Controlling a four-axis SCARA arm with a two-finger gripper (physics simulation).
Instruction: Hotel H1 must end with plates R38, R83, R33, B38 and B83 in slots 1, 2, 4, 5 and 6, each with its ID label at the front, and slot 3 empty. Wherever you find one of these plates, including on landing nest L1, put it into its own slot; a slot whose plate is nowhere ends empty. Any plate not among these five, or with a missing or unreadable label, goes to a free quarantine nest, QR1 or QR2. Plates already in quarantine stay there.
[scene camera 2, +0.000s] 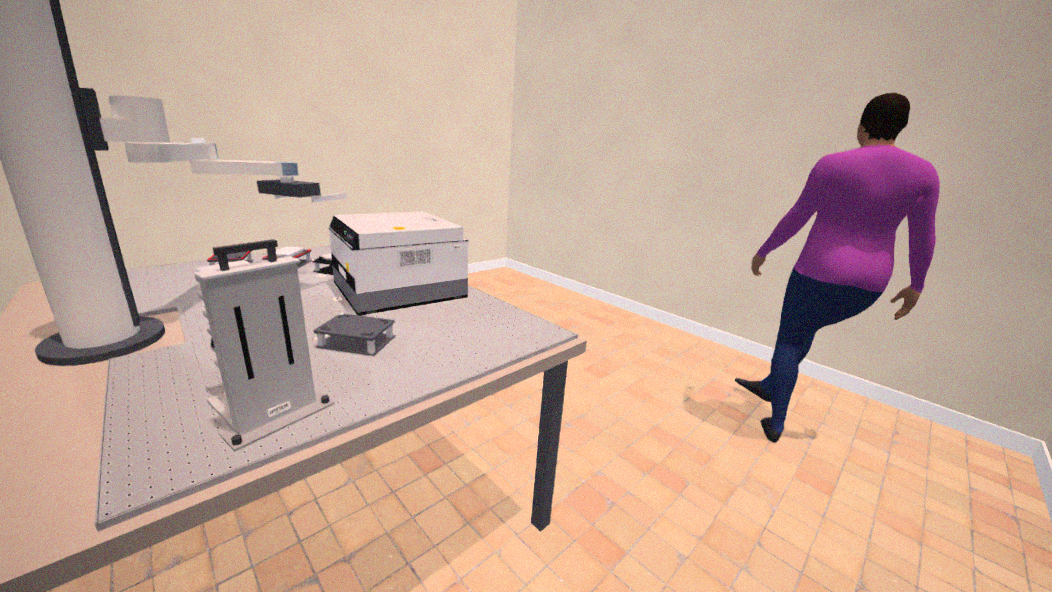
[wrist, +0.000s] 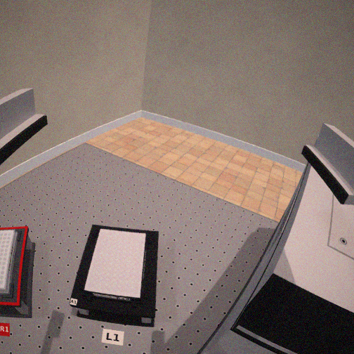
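Seen in the pictures: gripper, between the fingertips: (scene camera 2: 327, 194); arm's base, origin of its link: (scene camera 2: 105, 342).
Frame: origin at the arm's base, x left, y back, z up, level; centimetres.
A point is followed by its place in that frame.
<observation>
Nest L1 (wrist: 85, 265), black, stands in the lower middle of the wrist view. A plate (wrist: 117, 262) with a white top and dark body lies on it; its front edge shows, too small to read. The gripper (wrist: 175, 145) (scene camera 2: 328, 196) @[x 19.6, y -66.1, z 33.1 cm] is open, with its fingers wide apart at both sides of the wrist view, high above the table. A red-rimmed nest (wrist: 22, 280), its red label cut to "R1", holds a pale plate (wrist: 6, 257) with wells at the left edge. Hotel H1 (scene camera 2: 261, 346) @[x -63.1, y -26.2, z 17.1 cm] shows its back in the scene view; its slots' contents are hidden.
A white and dark instrument (scene camera 2: 400, 257) @[x -24.9, y -72.1, z 18.3 cm] (wrist: 310, 240) stands right of L1. A low dark nest (scene camera 2: 355, 328) @[x -41.9, y -50.2, z 6.3 cm] stands between it and the hotel. Two red-rimmed nests are partly hidden behind the hotel. A person (scene camera 2: 868, 213) in purple is beyond the table (scene camera 2: 456, 331) @[x -49.7, y -76.1, z 1.3 cm].
</observation>
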